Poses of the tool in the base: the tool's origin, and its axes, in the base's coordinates. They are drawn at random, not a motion.
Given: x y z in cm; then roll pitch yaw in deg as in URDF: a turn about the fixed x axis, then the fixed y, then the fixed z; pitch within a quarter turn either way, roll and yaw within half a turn.
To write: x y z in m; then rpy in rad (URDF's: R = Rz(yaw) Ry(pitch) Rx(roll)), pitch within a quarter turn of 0, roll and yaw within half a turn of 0. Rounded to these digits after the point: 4 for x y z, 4 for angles.
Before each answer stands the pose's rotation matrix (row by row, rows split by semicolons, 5 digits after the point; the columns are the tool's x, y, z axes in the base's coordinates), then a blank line. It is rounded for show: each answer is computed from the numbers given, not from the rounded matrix.
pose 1, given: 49.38, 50.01, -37.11, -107.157, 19.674, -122.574
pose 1, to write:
-0.50696 -0.07540 0.85867; -0.79350 0.42990 -0.43074; -0.33667 -0.89972 -0.27777

0.4938, 0.5001, -0.3711, -1.8702, 0.3434, -2.1393
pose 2, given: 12.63, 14.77, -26.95, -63.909, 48.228, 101.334
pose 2, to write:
-0.13092 -0.29959 -0.94504; 0.65318 -0.74317 0.14510; -0.74580 -0.59828 0.29298

0.1263, 0.1477, -0.2695, -1.1154, 0.8417, 1.7686
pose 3, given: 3.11, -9.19, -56.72, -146.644, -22.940, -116.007
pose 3, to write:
-0.40380 -0.84466 0.35141; -0.82766 0.17364 -0.53369; 0.38977 -0.50635 -0.76921

0.0311, -0.0919, -0.5672, -2.5594, -0.4004, -2.0247
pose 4, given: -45.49, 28.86, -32.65, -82.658, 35.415, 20.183
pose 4, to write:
0.76493 -0.58354 -0.27268; 0.28118 -0.07835 0.95645; -0.57949 -0.80829 0.10415

-0.4549, 0.2886, -0.3265, -1.4427, 0.6181, 0.3523
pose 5, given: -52.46, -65.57, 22.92, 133.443, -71.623, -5.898
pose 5, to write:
0.31360 -0.75604 0.57450; -0.03240 -0.61319 -0.78927; 0.94900 0.22890 -0.21679

-0.5246, -0.6557, 0.2292, 2.3290, -1.2501, -0.1029
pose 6, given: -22.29, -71.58, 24.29, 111.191, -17.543, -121.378
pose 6, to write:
-0.49647 -0.16228 -0.85275; -0.81404 0.42815 0.39245; 0.30142 0.88902 -0.34467

-0.2229, -0.7158, 0.2429, 1.9406, -0.3062, -2.1184
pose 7, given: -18.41, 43.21, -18.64, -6.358, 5.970, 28.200
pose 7, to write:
0.87652 -0.47980 0.03877; 0.46999 0.87044 0.14644; -0.10401 -0.11014 0.98846

-0.1841, 0.4321, -0.1864, -0.1110, 0.1042, 0.4922
